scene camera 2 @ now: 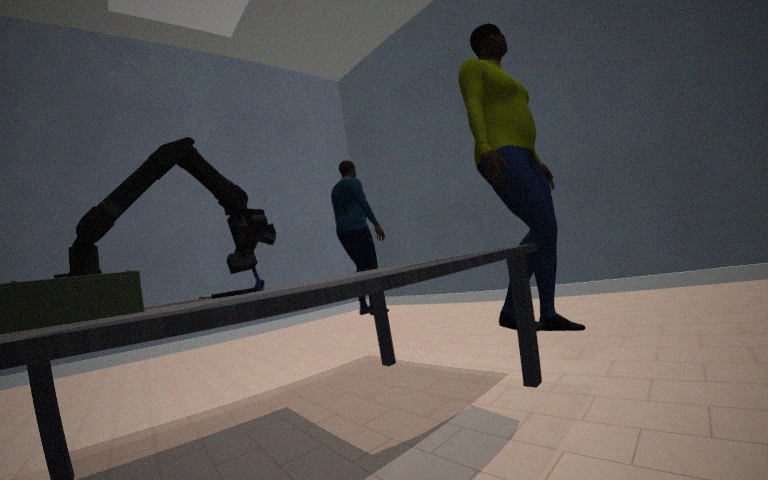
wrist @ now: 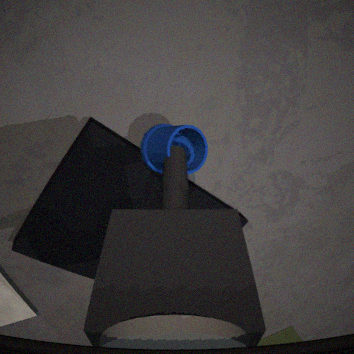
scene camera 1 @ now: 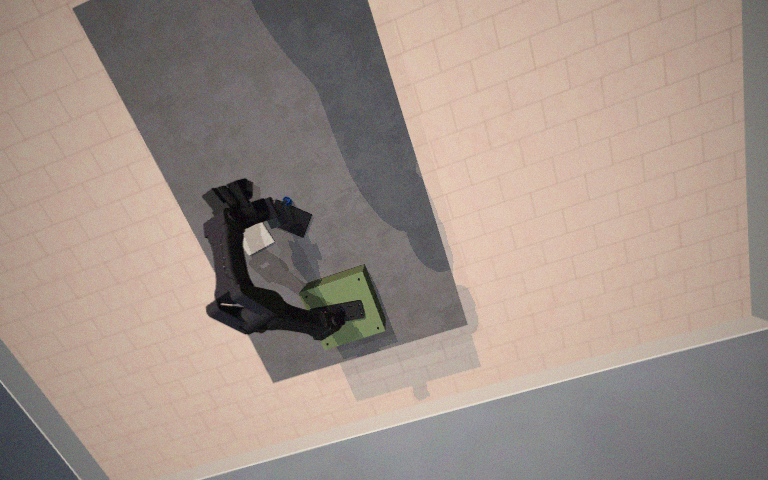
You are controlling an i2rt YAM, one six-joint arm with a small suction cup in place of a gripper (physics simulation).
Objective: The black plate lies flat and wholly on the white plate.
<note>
My suction cup point(scene camera 2: 243, 258) is stuck to a black plate point(wrist: 101, 170), which still rests on the table.
My suction cup also shows in the wrist view point(wrist: 155, 145).
</note>
